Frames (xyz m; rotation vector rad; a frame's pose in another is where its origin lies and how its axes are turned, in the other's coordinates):
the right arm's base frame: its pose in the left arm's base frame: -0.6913 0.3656 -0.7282 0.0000 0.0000 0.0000
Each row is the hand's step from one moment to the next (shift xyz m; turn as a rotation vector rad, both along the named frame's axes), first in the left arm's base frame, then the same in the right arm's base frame.
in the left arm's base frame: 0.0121 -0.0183 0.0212 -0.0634 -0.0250 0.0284
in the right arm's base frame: 0.0121 -0.0183 0.0212 -0.0634 -0.0250 0.0284
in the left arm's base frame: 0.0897 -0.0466 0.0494 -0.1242 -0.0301 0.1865
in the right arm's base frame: 0.0897 -0.0466 0.0494 -0.1242 -0.0301 0.1865
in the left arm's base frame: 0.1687 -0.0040 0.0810 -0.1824 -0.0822 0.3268
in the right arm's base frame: 0.1687 -0.0040 0.0810 -0.1824 -0.0822 0.3268
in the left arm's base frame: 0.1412 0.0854 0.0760 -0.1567 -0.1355 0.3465
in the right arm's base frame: 0.1412 0.0854 0.0760 -0.1567 -0.1355 0.3465
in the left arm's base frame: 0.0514 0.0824 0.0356 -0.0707 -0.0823 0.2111
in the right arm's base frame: 0.0514 0.0824 0.0356 -0.0707 -0.0823 0.2111
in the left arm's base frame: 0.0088 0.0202 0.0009 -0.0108 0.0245 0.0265
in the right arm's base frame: 0.0088 0.0202 0.0009 -0.0108 0.0245 0.0265
